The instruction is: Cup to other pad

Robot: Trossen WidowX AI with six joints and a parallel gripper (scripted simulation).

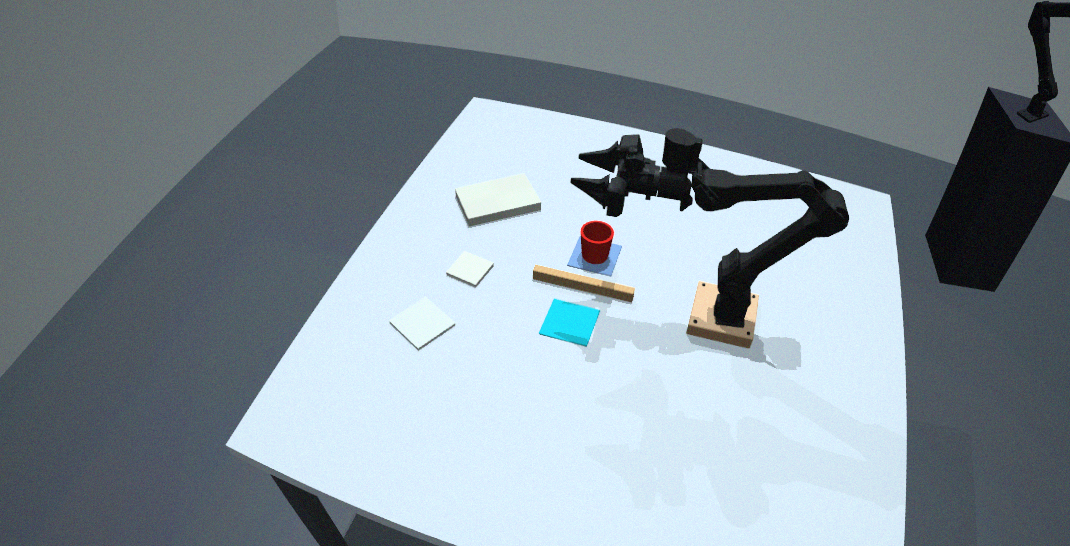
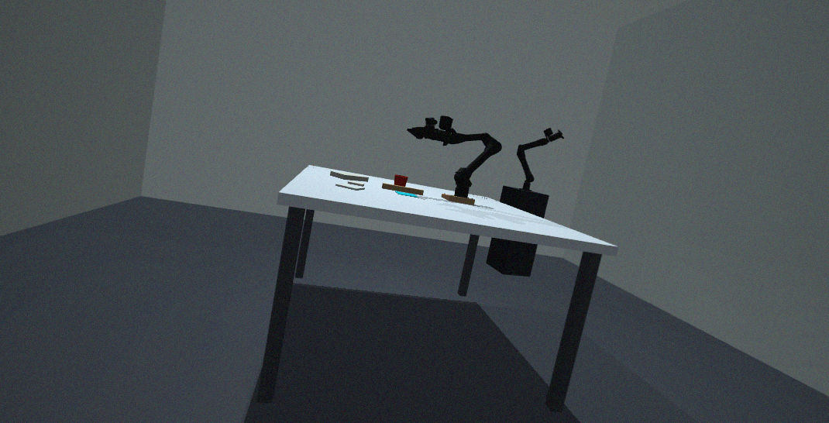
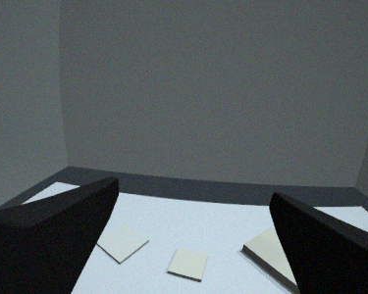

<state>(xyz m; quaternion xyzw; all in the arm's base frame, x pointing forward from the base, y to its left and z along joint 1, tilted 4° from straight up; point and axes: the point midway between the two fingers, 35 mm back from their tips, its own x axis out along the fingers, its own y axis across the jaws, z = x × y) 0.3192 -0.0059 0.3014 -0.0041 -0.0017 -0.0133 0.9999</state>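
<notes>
Right now my gripper tip is 40 mm past the red cup, 120 mm to the left of it and 290 mm above it. Round my gripper tip: white block: 210 mm ahead, 250 mm to the right, 310 mm below; then bright cyan pad: 20 mm behind, 90 mm to the left, 330 mm below; then wooden bar: 30 mm behind, 20 mm to the right, 320 mm below.
</notes>
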